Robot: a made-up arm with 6 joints. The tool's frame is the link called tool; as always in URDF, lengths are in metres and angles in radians.
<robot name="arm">
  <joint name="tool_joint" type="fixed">
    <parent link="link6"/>
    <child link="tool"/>
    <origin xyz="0 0 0" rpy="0 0 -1.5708"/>
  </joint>
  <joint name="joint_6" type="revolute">
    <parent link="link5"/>
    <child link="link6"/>
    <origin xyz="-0.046 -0.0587 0" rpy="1.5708 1.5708 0"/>
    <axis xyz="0 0 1"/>
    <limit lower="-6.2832" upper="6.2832"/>
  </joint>
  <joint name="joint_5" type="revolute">
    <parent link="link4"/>
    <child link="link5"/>
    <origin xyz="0 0 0" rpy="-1.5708 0 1.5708"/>
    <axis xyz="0 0 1"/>
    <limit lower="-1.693" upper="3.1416"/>
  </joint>
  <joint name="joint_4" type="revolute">
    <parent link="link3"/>
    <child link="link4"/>
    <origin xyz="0.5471 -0.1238 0" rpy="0 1.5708 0"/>
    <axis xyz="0 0 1"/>
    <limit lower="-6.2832" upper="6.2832"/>
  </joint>
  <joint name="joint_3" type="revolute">
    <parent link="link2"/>
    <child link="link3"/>
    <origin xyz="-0.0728 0.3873 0" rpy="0 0 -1.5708"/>
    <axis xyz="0 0 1"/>
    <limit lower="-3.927" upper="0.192"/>
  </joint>
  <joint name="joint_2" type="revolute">
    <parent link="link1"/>
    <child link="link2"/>
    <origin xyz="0 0 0" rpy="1.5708 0 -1.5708"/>
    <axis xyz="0 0 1"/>
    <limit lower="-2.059" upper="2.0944"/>
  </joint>
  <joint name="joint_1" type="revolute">
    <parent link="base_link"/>
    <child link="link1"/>
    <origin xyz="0 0 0.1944" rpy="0 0 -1.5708"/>
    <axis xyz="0 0 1"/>
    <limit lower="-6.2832" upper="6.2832"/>
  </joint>
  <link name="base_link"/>
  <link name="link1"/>
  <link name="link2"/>
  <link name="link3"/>
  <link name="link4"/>
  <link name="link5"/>
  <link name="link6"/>
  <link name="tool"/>
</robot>
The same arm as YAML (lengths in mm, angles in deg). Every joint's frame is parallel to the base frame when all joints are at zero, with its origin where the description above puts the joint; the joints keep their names.
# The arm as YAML. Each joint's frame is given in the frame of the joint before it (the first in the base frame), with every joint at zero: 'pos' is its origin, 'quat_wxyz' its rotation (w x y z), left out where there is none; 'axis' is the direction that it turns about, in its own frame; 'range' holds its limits. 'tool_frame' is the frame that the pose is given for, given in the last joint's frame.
length_unit: mm
angle_unit: deg
joints:
  - joint: joint_1
    pos: [0.0, 0.0, 194.4]
    axis: [0.0, 0.0, 1.0]
    range: [-360.0, 360.0]
  - joint: joint_2
    pos: [0.0, 0.0, 0.0]
    axis: [0.0, 1.0, 0.0]
    range: [-117.97, 120.0]
  - joint: joint_3
    pos: [72.8, 0.0, 387.3]
    axis: [0.0, 1.0, 0.0]
    range: [-225.0, 11.0]
  - joint: joint_4
    pos: [123.8, 0.0, -547.1]
    axis: [0.0, 0.0, -1.0]
    range: [-360.0, 360.0]
  - joint: joint_5
    pos: [0.0, 0.0, 0.0]
    axis: [0.0, 1.0, 0.0]
    range: [-97.0, 180.0]
  - joint: joint_6
    pos: [46.0, 0.0, -58.7]
    axis: [0.0, 0.0, -1.0]
    range: [-360.0, 360.0]
tool_frame:
  pos: [0.0, 0.0, 0.0]
  quat_wxyz: [0.000002, 0.999991, -0.000002, 0.000004]

